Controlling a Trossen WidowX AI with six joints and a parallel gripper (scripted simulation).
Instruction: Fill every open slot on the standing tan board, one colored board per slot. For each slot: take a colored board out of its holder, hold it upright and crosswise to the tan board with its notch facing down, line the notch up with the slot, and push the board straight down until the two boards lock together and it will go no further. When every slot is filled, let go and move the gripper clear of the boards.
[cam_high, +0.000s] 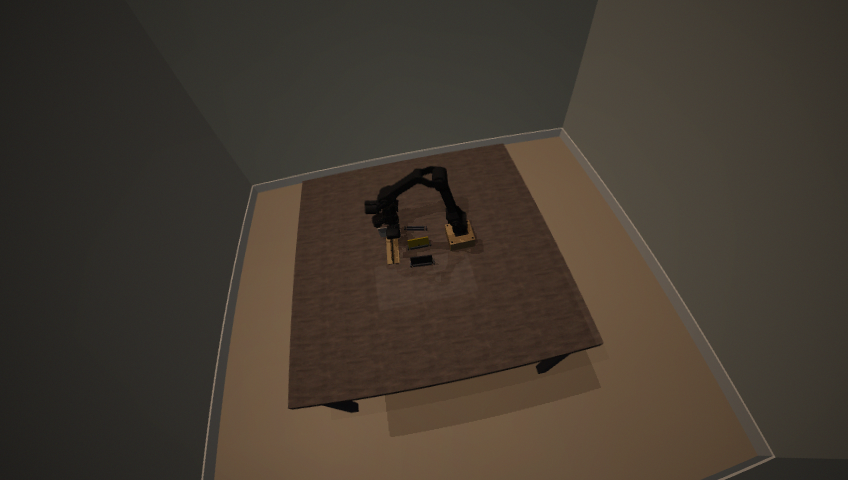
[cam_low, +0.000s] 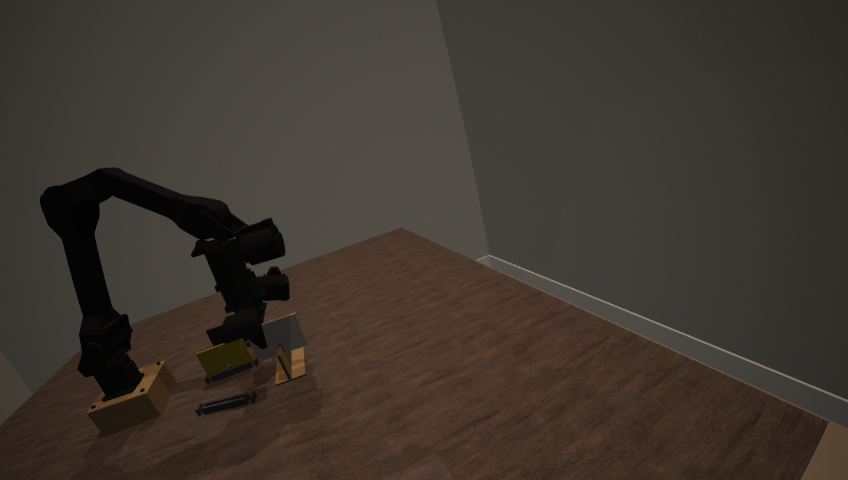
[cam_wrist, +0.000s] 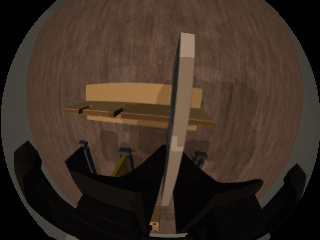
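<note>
The tan board lies 30 mm ahead of my gripper tip, 50 mm to the left of it and 40 mm below it. From my gripper tip the other things lie so: yellow board 100 mm behind, 70 mm to the left, 40 mm below; then dark board 100 mm behind, 170 mm to the left, 40 mm below.
</note>
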